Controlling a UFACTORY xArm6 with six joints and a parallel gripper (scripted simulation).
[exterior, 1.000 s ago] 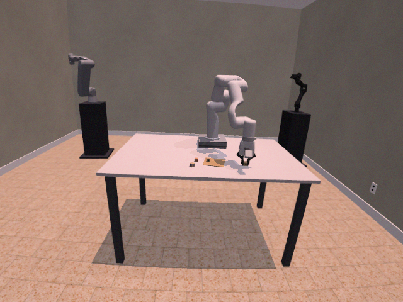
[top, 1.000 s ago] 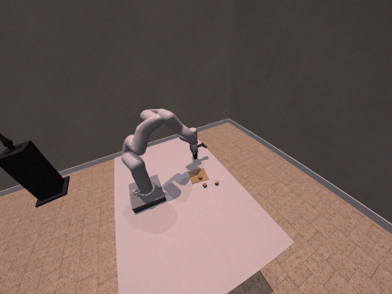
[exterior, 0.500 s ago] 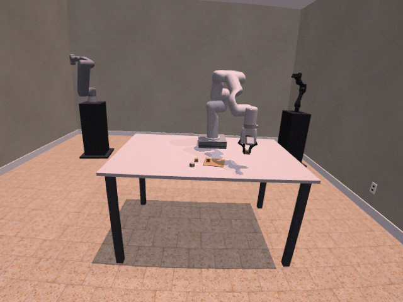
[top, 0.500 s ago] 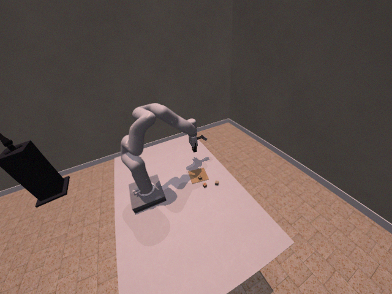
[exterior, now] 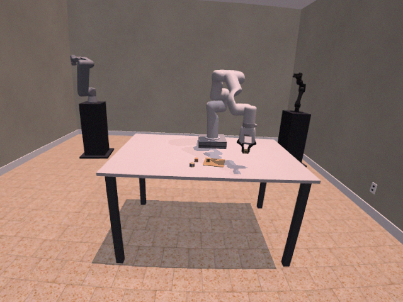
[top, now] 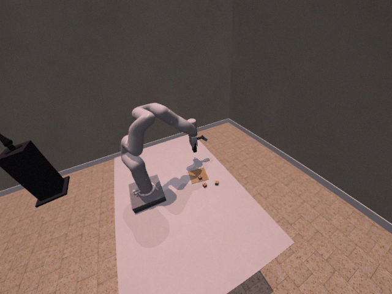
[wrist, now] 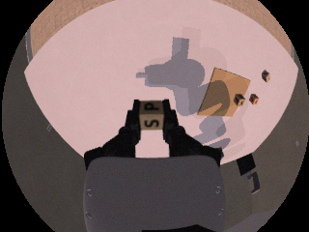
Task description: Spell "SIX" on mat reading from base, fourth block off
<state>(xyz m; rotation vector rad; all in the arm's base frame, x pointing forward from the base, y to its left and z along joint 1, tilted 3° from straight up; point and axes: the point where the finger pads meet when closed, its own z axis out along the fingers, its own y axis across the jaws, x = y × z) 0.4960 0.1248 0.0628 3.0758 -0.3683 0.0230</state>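
Right now my hand is 18 cm to the left of the tan mat, 12 cm above it and 9 cm past it.
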